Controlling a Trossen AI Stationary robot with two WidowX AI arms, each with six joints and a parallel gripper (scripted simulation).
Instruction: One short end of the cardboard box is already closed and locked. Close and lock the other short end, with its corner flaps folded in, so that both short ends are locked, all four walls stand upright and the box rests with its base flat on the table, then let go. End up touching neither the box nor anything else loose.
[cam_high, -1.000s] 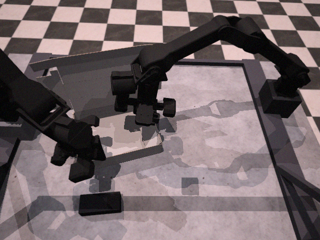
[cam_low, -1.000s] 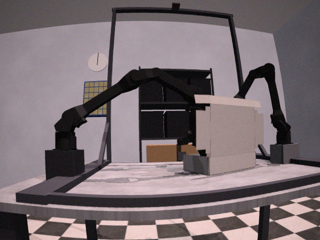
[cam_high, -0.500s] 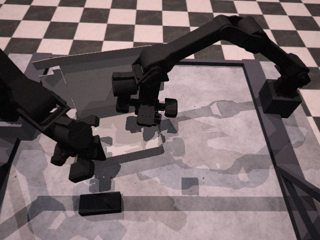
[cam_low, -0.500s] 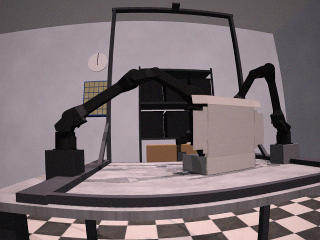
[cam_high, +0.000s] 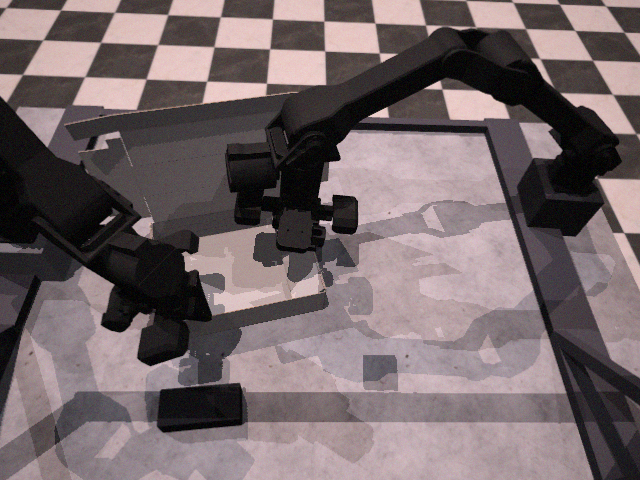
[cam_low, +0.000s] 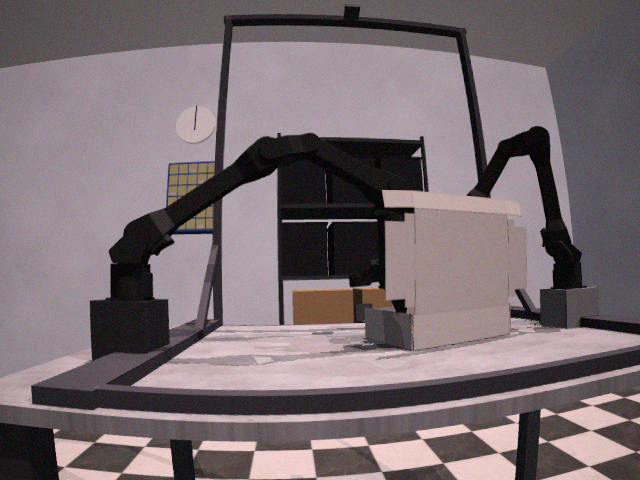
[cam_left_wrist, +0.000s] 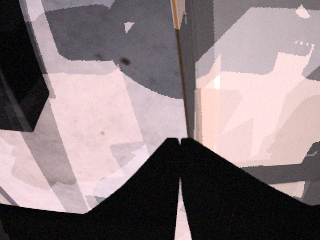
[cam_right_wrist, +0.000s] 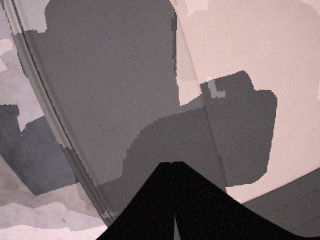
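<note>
Right now my left hand is 12 cm past the black block and 8 cm above it.
</note>
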